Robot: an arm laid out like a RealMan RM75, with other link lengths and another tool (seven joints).
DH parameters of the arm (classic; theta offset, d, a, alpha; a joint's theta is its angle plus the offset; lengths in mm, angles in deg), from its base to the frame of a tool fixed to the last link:
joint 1: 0 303 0 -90
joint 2: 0 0 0 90
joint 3: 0 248.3 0 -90
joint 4: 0 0 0 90
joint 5: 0 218.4 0 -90
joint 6: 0 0 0 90
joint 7: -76 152.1 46.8 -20.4
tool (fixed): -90 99.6 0 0
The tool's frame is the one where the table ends.
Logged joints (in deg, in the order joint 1, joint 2, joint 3, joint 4, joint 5, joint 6, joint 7), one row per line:
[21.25 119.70 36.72 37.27 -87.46 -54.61 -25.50]
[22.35 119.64 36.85 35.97 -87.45 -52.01 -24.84]
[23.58 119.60 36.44 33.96 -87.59 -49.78 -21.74]
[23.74 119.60 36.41 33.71 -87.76 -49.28 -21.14]
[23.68 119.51 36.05 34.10 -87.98 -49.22 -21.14]
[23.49 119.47 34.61 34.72 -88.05 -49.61 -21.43]
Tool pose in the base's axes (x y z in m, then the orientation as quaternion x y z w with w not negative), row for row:
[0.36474 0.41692 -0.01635 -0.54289 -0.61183 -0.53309 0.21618]
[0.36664 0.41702 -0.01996 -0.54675 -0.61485 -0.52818 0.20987]
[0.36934 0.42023 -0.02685 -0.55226 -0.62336 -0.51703 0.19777]
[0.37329 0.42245 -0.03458 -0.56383 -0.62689 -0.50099 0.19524]
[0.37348 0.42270 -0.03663 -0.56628 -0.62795 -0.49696 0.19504]
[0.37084 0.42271 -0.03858 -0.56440 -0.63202 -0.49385 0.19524]
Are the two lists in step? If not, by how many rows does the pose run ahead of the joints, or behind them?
The pose runs 1 row behind the joints: the pose in row i belongs to the joints in row i - 1.
